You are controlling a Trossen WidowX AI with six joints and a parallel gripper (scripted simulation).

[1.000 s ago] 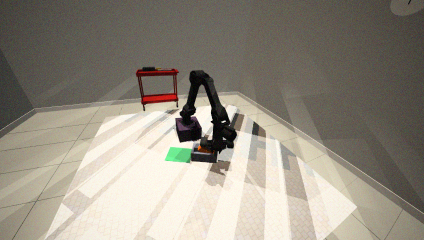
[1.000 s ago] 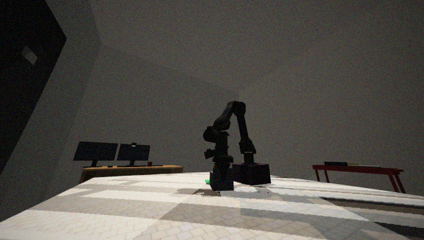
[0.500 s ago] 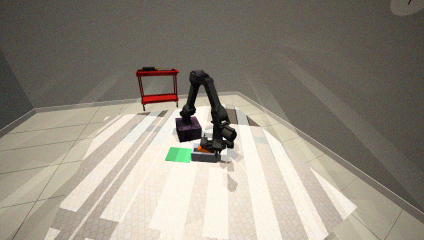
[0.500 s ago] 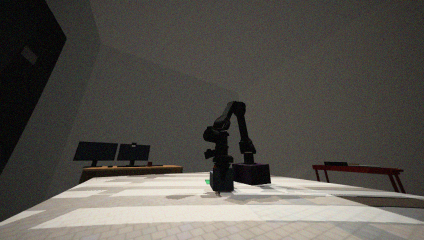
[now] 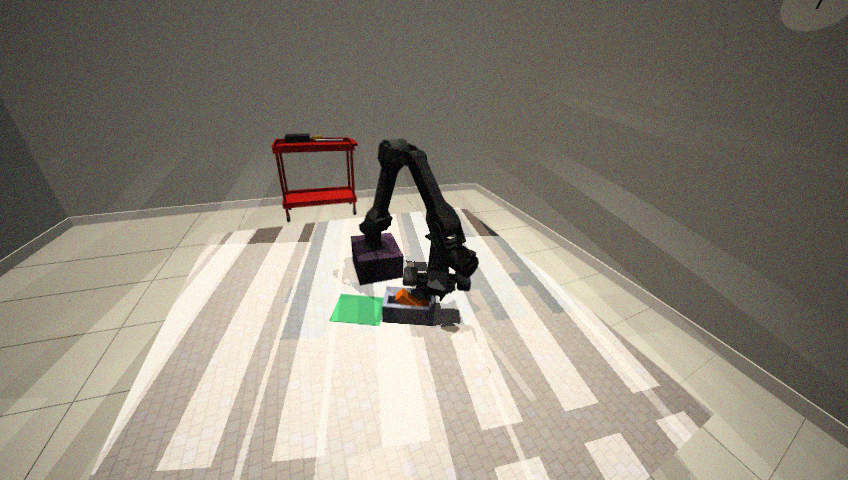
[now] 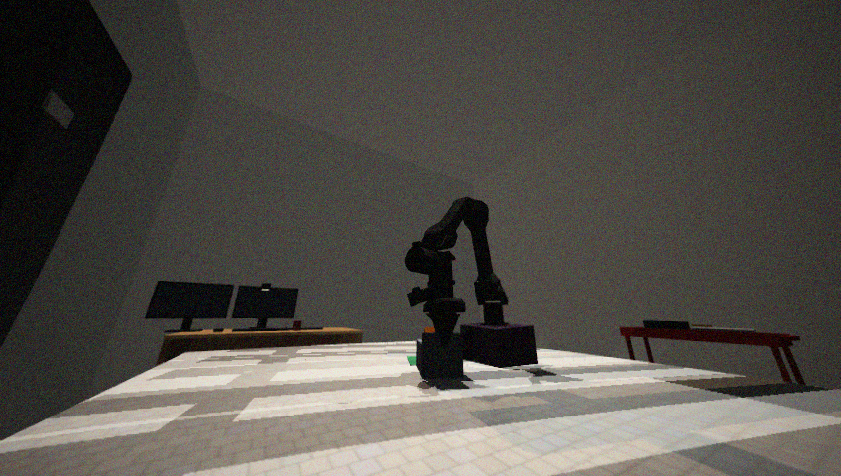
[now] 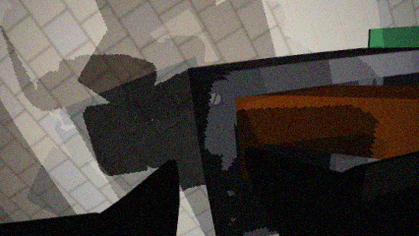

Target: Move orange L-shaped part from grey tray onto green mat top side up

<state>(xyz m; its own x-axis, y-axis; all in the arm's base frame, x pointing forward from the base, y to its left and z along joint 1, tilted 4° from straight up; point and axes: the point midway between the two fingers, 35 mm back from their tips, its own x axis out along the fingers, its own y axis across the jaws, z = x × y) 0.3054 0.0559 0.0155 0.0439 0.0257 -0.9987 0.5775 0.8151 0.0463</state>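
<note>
The orange L-shaped part is 4 cm to the right of my gripper tip, 3 cm behind it and 2 cm below it. Also, from my gripper tip: green mat (19 cm to the right, 13 cm behind, 8 cm below).
</note>
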